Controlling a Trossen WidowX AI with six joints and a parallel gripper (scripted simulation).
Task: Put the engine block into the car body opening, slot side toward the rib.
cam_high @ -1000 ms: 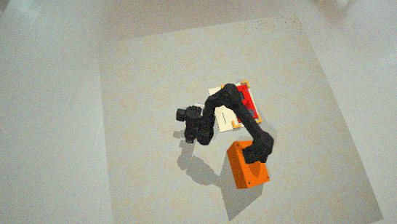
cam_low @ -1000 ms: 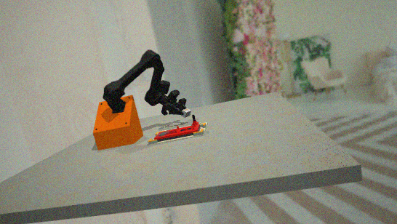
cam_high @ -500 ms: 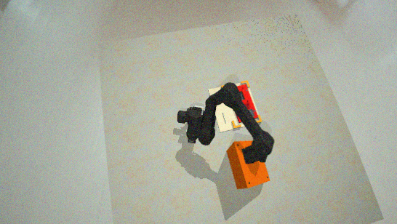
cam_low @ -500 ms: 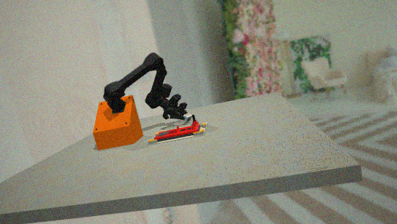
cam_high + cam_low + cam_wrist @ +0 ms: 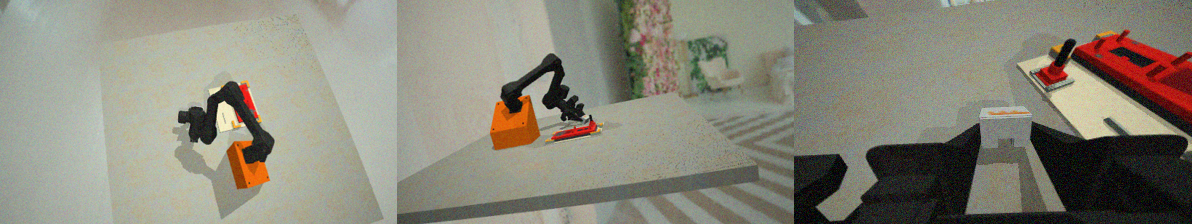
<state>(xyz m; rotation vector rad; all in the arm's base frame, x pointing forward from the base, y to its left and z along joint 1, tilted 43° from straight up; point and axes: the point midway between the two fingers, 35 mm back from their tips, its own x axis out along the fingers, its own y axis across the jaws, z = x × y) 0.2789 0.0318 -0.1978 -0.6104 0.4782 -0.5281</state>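
Right now my gripper tip is 1 cm past the engine block. The rest, counted from my gripper tip: cream base plate: 21 cm to the right, 1 cm below; black peg: 11 cm to the right, 6 cm ahead, 1 cm above.
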